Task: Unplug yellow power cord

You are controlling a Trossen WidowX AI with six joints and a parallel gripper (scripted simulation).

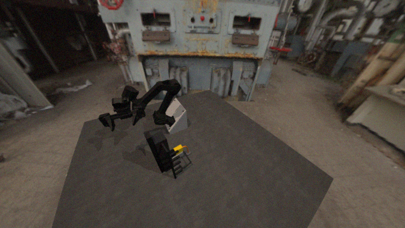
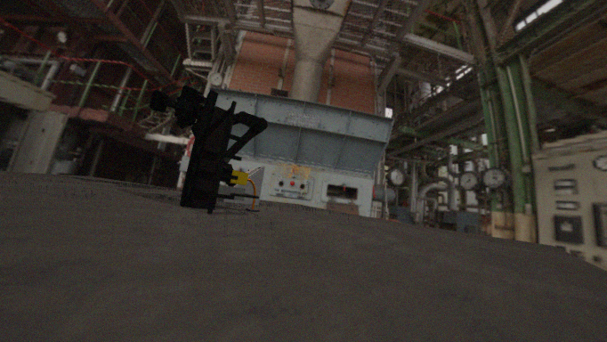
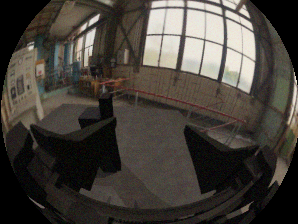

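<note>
The yellow plug is 190 mm to the left of my gripper tip, 190 mm below it and 70 mm ahead of it.
</note>
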